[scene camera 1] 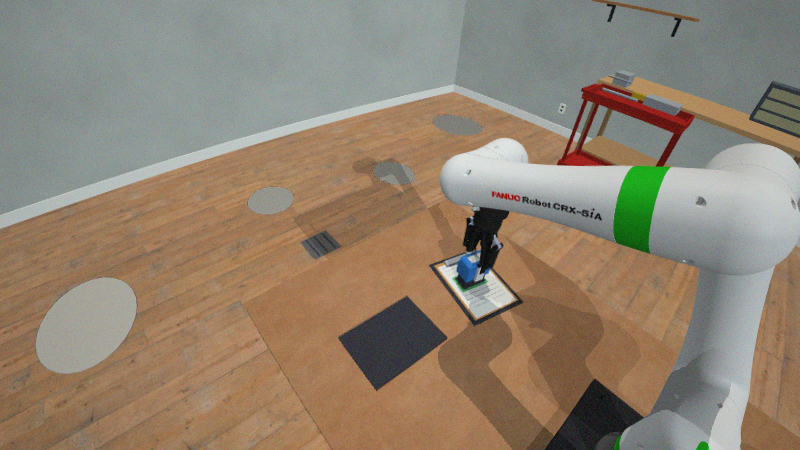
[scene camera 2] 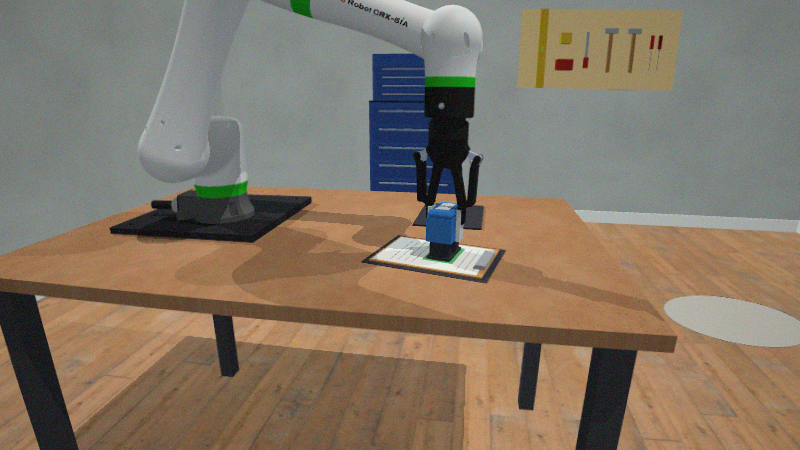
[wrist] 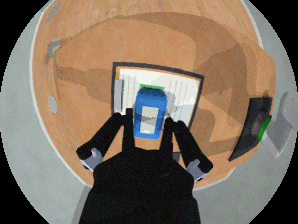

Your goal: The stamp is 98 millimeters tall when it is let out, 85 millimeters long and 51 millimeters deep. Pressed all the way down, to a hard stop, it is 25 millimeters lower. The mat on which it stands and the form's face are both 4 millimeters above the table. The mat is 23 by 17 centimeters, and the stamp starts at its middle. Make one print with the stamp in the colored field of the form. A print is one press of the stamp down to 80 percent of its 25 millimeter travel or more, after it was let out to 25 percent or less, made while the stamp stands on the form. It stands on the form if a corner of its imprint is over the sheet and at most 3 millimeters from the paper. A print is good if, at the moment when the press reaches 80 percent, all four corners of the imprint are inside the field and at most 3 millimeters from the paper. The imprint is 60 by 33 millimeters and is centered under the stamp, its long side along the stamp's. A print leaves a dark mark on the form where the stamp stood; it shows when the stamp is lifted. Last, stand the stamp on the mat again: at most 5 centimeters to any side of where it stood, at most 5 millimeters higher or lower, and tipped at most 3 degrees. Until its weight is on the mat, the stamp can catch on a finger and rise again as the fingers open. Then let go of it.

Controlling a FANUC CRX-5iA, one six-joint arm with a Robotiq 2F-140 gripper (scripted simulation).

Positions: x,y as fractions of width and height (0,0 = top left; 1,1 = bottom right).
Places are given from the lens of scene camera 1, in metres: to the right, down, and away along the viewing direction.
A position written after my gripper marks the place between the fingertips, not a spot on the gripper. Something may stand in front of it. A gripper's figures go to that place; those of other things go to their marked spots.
my gripper (scene camera 1: 0.59,0.61): 0.22, 0.14, 0.97
form (scene camera 1: 0.62,0.66): 0.27, 0.21, 0.95
mat (scene camera 1: 0.48,0.77): -0.04, 0.31, 0.81
The marked spots on the mat and the form are 0.36 m apart.
